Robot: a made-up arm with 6 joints.
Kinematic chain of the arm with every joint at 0, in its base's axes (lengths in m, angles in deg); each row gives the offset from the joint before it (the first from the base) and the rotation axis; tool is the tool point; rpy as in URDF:
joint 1: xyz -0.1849 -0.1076 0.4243 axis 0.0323 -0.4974 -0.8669
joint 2: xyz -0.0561 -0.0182 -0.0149 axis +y
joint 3: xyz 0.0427 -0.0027 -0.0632 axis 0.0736 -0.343 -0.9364
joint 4: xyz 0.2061 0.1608 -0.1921 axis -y
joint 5: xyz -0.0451 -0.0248 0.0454 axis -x
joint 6: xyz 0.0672 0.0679 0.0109 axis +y
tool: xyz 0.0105 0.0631 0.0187 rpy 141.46 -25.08 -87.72
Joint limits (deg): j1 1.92..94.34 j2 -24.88..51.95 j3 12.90..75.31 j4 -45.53..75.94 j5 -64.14..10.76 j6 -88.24..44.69
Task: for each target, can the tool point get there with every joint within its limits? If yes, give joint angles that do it. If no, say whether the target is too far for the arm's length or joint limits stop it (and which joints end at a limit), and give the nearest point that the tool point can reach.
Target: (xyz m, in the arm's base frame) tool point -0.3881 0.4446 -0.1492
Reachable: no: too far | nearest point -0.2344 0.1031 0.0560 | short by 0.427 m
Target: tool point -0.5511 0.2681 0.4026
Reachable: no: joint limits stop it (at a limit: joint 1, joint 2, joint 3, joint 4, joint 6) | nearest point -0.3089 0.0479 0.1768 | short by 0.398 m
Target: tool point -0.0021 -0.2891 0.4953
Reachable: yes | joints 87.21 -5.33 28.18 49.57 -34.99 -58.28
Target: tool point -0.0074 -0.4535 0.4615
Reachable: yes | joints 54.32 6.51 51.57 -32.14 -34.63 0.07
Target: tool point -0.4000 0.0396 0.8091
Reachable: no: joint limits stop it (at a limit: joint 1, joint 2) | nearest point -0.3394 -0.2586 0.5742 | short by 0.384 m
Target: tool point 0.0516 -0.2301 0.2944
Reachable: yes | joints 32.91 23.14 63.08 55.83 -26.20 10.21
